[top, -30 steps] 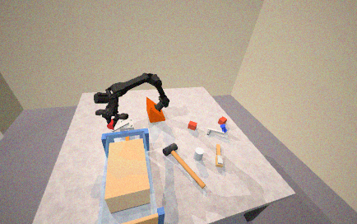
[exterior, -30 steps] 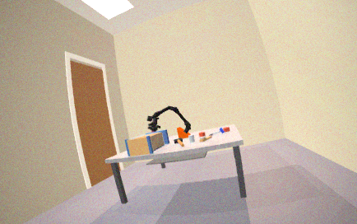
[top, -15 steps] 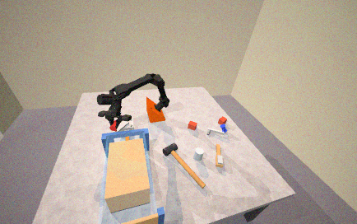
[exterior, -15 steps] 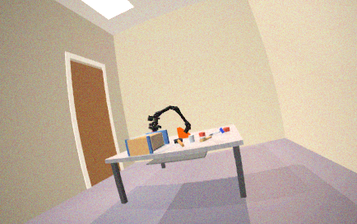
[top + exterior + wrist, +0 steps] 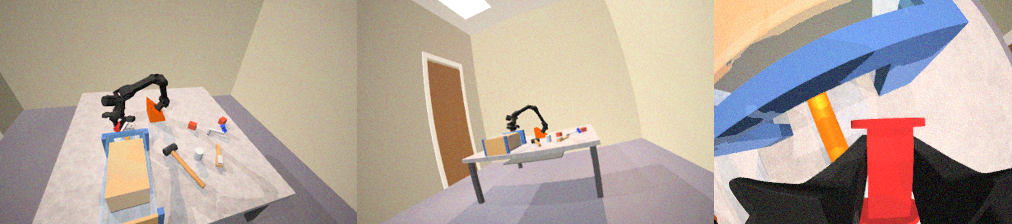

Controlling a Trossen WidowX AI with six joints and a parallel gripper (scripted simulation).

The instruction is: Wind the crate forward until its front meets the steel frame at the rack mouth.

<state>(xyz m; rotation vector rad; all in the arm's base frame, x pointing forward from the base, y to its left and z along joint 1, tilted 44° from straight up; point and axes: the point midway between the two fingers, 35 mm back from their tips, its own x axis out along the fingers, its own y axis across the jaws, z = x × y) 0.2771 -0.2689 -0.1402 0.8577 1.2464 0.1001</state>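
My gripper tip is 50 mm past the red-handled winch handle, 20 mm to the right of it and 30 mm above it. The rest, counted from my gripper tip: red grip 10 mm behind, 10 mm to the left; then frame 60 mm ahead, 50 mm to the left, 30 mm below; then grey hand winch 120 mm behind, 40 mm to the left, 100 mm below.
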